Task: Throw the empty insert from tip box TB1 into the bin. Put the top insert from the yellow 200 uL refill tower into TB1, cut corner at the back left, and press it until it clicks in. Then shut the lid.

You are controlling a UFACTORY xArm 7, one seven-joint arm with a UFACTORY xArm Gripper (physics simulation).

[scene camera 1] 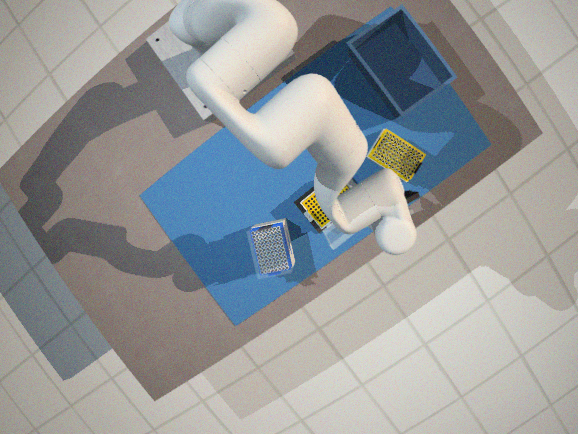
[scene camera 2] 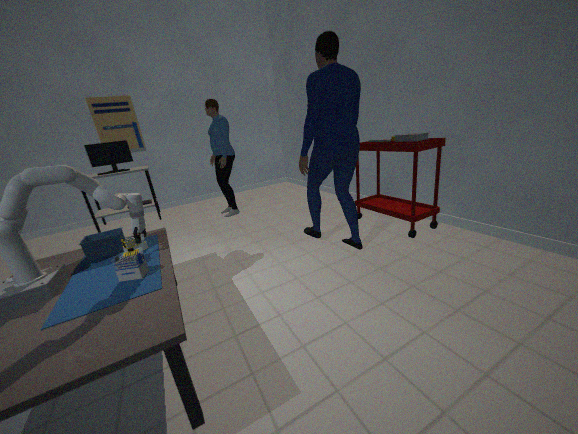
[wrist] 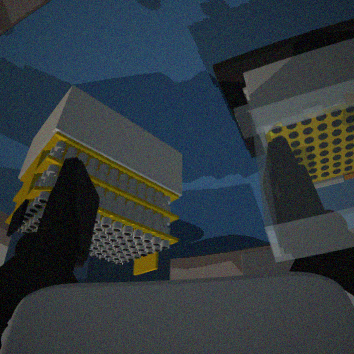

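TB1 point(wrist: 300, 77) stands with its clear lid point(scene camera 1: 340, 239) point(wrist: 310, 240) open. The yellow insert point(scene camera 1: 316, 210) point(wrist: 320, 147) in it has empty holes; the arm hides part of it in scene camera 1. The yellow refill tower point(scene camera 1: 397, 155) point(wrist: 122, 150) stands to the right of TB1, with stacked yellow inserts full of tips on a grey base. My gripper point(scene camera 2: 139, 233) point(wrist: 175, 169) is open and empty. In the wrist view one finger overlaps the tower and the other overlaps TB1's insert; whether either touches is not clear. The bin point(scene camera 1: 402, 62) point(scene camera 2: 102, 245) is open-topped, at the upper right.
A blue-rimmed tip tower point(scene camera 1: 271, 249) point(scene camera 2: 131, 267) stands on the blue mat point(scene camera 1: 200, 200), left of TB1. The arm reaches across the mat above TB1. Two people point(scene camera 2: 332, 115) point(scene camera 2: 221, 145) and a red cart point(scene camera 2: 397, 147) stand away from the table.
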